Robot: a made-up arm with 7 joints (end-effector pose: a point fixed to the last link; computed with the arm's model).
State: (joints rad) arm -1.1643 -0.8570 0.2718 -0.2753 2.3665 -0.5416 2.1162
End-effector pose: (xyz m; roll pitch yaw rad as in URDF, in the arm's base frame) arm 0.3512 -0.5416 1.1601 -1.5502 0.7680 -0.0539
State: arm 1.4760 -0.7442 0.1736 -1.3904 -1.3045 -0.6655 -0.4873
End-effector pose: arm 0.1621 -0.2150 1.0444 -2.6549 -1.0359 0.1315
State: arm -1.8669 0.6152 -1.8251 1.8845 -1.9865 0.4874 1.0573
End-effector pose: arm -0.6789 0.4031 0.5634 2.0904 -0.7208 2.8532
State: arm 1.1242 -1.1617 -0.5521 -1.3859 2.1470 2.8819 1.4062
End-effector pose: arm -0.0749 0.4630 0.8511 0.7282 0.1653 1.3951
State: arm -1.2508 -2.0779 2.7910 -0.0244 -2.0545 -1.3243 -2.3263
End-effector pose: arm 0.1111 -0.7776 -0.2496 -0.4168 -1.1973 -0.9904
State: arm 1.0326 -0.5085 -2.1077 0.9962 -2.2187 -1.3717 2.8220
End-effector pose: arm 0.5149 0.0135 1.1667 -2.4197 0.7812 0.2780
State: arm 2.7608 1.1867 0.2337 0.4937 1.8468 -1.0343 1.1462
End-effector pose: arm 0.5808 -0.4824 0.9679 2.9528 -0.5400 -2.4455
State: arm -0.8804 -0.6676 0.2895 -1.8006 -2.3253 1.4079 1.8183
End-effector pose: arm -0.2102 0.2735 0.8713 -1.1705 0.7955 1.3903
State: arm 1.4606 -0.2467 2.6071 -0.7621 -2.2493 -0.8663 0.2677
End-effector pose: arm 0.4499 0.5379 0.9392 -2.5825 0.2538 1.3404
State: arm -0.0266 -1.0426 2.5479 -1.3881 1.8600 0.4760 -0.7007
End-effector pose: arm 0.7363 -0.4766 0.2341 1.7822 1.4388 0.0059
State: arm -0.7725 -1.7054 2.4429 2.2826 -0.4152 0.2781 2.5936
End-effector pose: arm 0.2939 0.2087 0.7849 -3.0021 1.1416 -0.6863
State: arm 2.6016 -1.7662 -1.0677 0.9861 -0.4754 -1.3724 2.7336
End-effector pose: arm -0.2778 0.7903 0.0273 -0.9798 -0.1377 -2.9852
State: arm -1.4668 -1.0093 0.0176 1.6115 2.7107 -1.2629 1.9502
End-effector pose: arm 0.2577 -0.6730 0.0522 -0.0925 0.2474 0.8771
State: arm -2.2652 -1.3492 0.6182 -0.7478 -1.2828 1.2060 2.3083
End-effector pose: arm -0.5694 -0.3072 0.9937 -1.0975 0.4088 1.9208
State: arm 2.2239 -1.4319 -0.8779 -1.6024 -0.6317 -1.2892 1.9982
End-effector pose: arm -0.4441 0.0223 0.8085 -2.0368 -0.1730 -0.4678
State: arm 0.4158 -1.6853 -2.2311 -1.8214 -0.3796 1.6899 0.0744
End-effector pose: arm -0.1005 0.3226 0.0289 2.1718 -0.0809 -2.2473
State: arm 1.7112 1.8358 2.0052 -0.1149 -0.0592 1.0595 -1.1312
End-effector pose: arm 0.3218 -0.9577 0.1779 2.1350 0.7997 0.1661
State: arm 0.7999 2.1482 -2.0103 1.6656 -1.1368 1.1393 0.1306
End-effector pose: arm 0.2872 -0.7097 -0.0798 -2.0580 -0.1663 -1.4923
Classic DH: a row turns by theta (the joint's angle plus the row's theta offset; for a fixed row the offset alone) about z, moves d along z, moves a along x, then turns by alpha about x. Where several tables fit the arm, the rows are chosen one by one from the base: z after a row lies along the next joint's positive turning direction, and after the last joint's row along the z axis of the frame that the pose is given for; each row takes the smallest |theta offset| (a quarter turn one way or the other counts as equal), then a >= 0, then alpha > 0; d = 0 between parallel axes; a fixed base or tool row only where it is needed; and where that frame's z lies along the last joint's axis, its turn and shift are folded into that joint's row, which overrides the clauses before.
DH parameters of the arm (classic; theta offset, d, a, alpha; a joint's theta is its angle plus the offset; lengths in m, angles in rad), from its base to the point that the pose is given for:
joint 1: 0 0.3449 0 1.5708
joint 2: 0 0.0468 0 -1.5708
joint 3: 0 0.3813 0.0258 -1.5708
joint 4: 0 0.0764 -0.0301 1.5708
joint 5: 0 0.5761 0 1.5708
joint 6: 1.5708 0.1133 0.1035 1.5708
joint 7: 0 0.0141 0 0

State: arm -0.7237 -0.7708 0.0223 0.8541 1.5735 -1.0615 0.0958
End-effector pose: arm 0.7592 -0.4851 0.4872 -1.5145 0.1060 0.3598
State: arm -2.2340 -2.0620 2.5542 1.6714 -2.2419 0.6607 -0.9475
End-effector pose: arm -0.2716 -0.6455 0.7599 1.5945 -0.6291 0.3999
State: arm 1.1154 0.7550 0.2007 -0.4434 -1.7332 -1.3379 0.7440
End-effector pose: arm -0.2543 -0.8106 0.7119 -2.0310 0.6141 -0.8917
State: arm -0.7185 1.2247 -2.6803 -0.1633 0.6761 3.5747 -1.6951
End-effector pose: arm -0.6508 0.4912 0.6299 -1.3321 -1.0693 -1.5816
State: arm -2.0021 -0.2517 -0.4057 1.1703 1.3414 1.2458 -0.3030
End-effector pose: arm -0.5836 -0.4799 0.7583 -1.4991 -0.6657 2.5959
